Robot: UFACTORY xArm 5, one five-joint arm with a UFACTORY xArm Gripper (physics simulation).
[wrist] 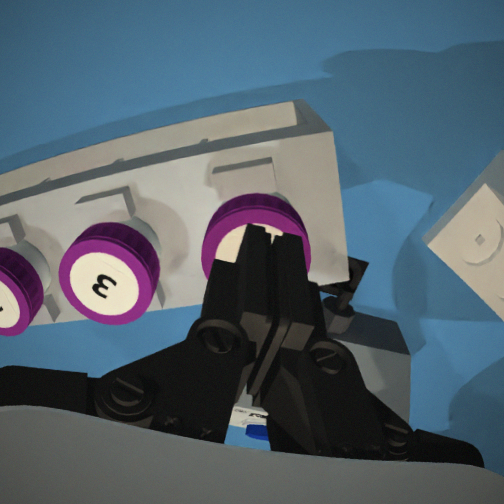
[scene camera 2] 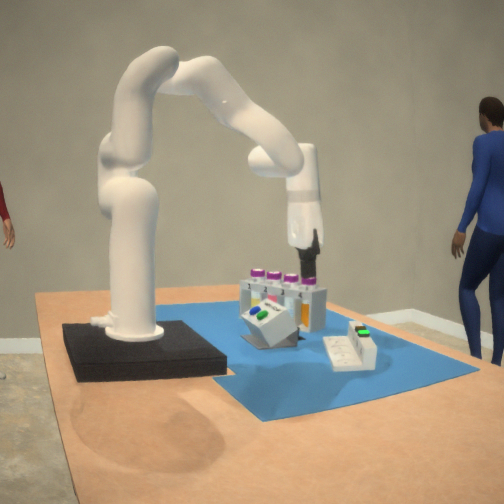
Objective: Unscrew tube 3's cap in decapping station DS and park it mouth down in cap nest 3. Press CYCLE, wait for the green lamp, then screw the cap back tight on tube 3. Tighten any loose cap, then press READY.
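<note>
The decapping station holds several tubes with purple caps. Tube 3's cap sits on its tube; in the wrist view it shows a "3". My gripper hangs straight down over the rightmost cap, beside cap 3. In the wrist view the two black fingers are pressed together with nothing between them, and their tips cover the middle of that rightmost cap. I cannot tell whether they touch it. The cap nest block lies to the right, with a lit green lamp.
A tilted button box with a blue button and a green button stands in front of the station. The arm's black base plate is at the left. One person stands at the right, another at the left edge.
</note>
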